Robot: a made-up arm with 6 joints.
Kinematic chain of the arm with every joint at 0, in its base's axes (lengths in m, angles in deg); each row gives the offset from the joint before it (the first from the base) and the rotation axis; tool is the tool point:
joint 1: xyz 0 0 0.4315 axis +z
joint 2: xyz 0 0 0 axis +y
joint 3: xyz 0 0 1.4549 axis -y
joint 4: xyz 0 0 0 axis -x
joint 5: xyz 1.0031 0 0 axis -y
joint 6: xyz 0 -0.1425 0 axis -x
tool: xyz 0 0 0
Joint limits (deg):
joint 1: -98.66..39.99
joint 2: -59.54..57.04
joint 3: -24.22..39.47
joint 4: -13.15..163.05
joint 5: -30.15..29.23
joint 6: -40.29..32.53
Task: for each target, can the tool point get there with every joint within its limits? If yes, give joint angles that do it. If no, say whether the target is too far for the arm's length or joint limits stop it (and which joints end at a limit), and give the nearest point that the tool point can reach.
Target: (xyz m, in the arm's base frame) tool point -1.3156 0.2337 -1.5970
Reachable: no: joint limits stop it (at a limit: joint 1, joint 2, joint 3, joint 4) | nearest point -0.3391 -1.3049 0.2267 | short by 2.578 m
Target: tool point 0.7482 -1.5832 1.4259
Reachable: yes | joints -63.93 31.83 10.05 80.42 9.98 -31.95
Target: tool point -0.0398 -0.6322 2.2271
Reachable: yes | joints -81.77 -12.40 6.15 24.26 -19.20 5.04
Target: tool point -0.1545 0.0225 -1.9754
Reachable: no: joint limits stop it (at a limit: joint 1, joint 2, joint 3, joint 4) | nearest point -0.3391 -1.3049 0.2267 | short by 2.578 m
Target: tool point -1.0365 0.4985 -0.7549
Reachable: no: joint limits stop it (at a limit: joint 1, joint 2, joint 3, joint 4) | nearest point -0.3391 -1.3049 0.2267 | short by 2.168 m
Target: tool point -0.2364 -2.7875 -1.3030
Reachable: no: too far | nearest point -0.1485 -1.7509 0.3636 | short by 1.965 m
